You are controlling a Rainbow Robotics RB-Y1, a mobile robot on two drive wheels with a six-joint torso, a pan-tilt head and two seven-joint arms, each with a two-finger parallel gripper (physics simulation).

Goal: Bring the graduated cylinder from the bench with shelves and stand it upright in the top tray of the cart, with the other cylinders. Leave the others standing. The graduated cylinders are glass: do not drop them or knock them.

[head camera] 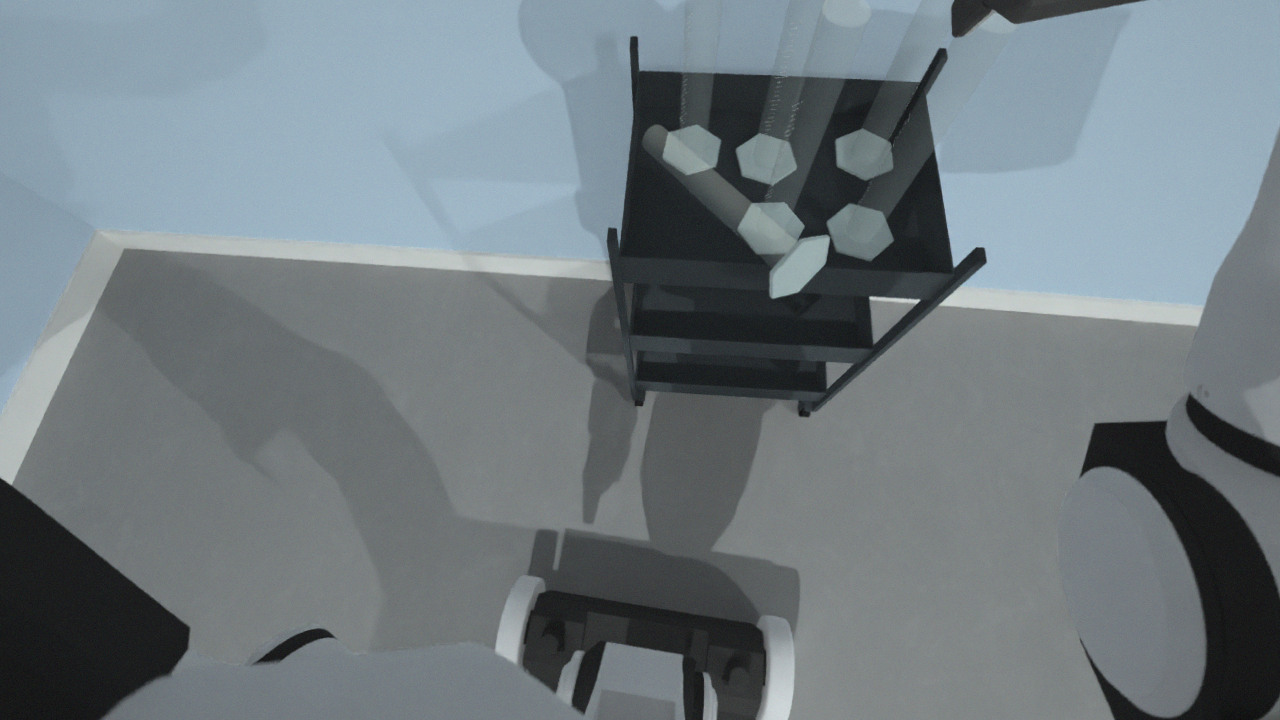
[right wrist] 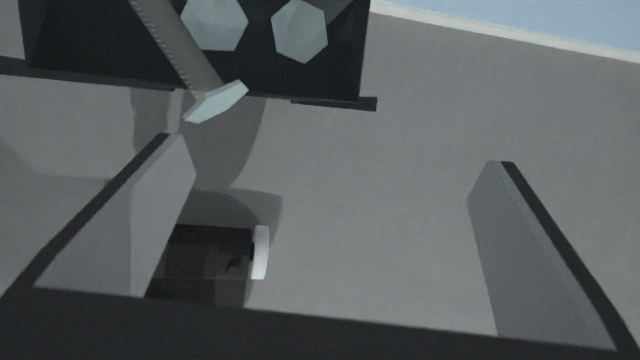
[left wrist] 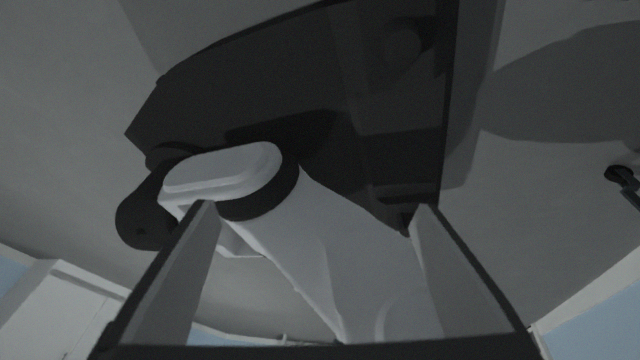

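Where they show: left gripper, fingertip midpoint: (left wrist: 318, 214); right gripper, fingertip midpoint: (head camera: 1058, 1) (right wrist: 330, 167); robot's base, link origin: (head camera: 645, 639) (right wrist: 189, 236).
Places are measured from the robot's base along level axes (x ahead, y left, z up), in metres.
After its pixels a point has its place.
One graduated cylinder (head camera: 716, 186) {x 0.662, y -0.015, z 0.745 m} (right wrist: 187, 55) {x 0.594, y -0.086, z 0.767 m} is tipped over in the cart's top tray (head camera: 666, 234) {x 0.632, y 0.047, z 0.664 m} (right wrist: 100, 45) {x 0.593, y 0.048, z 0.664 m}. Its open end is at the tray's back left, and its hexagonal base reaches over the front rim. Several other cylinders stand upright on hexagonal bases, such as one at the front right (head camera: 860, 231) {x 0.653, y -0.223, z 0.695 m} and one at the back left (head camera: 693, 150) {x 0.770, y 0.025, z 0.689 m}. My right gripper (right wrist: 330, 167) {x 0.537, y -0.196, z 1.103 m} is open and empty. In the right wrist view the tray is beyond its left finger; part of a finger shows top right in the head view. My left gripper (left wrist: 318, 214) {x -0.069, y 0.166, z 0.438 m} is open and empty over my base, away from the cart.
The cart's lower shelves (head camera: 751, 344) {x 0.561, y -0.117, z 0.460 m} show below the tray, and corner posts (head camera: 947, 291) {x 0.567, y -0.332, z 0.707 m} flank it. A blue wall (head camera: 358, 116) {x 0.887, y 0.680, z 0.571 m} stands behind. My wheeled base (head camera: 657, 613) {x 0.076, y -0.017, z 0.168 m} (right wrist: 205, 260) {x 0.004, y -0.082, z 0.191 m} is on the grey floor (head camera: 501, 429) {x 0.428, y 0.442, z 0.002 m} in front. A white cabinet-like piece (left wrist: 70, 300) {x -3.054, y -1.139, z 0.287 m} shows in the left wrist view.
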